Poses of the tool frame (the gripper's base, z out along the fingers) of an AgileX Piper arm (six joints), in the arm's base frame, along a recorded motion.
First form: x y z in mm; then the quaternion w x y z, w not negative.
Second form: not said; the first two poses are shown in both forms.
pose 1, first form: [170.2, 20.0, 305.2, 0.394, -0.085, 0.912, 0.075]
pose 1, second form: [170.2, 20.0, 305.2, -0.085, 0.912, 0.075, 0.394]
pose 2, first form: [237.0, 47.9, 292.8, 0.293, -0.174, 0.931, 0.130]
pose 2, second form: [237.0, 47.9, 292.8, -0.174, 0.931, 0.130, 0.293]
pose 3, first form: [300.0, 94.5, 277.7, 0.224, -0.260, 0.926, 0.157]
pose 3, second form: [300.0, 94.5, 277.7, -0.260, 0.926, 0.157, 0.224]
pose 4, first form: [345.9, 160.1, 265.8, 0.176, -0.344, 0.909, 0.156]
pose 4, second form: [345.9, 160.1, 265.8, -0.344, 0.909, 0.156, 0.176]
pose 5, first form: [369.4, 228.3, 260.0, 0.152, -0.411, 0.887, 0.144]
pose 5, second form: [369.4, 228.3, 260.0, -0.411, 0.887, 0.144, 0.152]
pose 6, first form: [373.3, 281.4, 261.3, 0.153, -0.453, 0.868, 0.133]
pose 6, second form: [373.3, 281.4, 261.3, -0.453, 0.868, 0.133, 0.153]
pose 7, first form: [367.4, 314.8, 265.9, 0.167, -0.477, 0.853, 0.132]
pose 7, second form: [367.4, 314.8, 265.9, -0.477, 0.853, 0.132, 0.167]
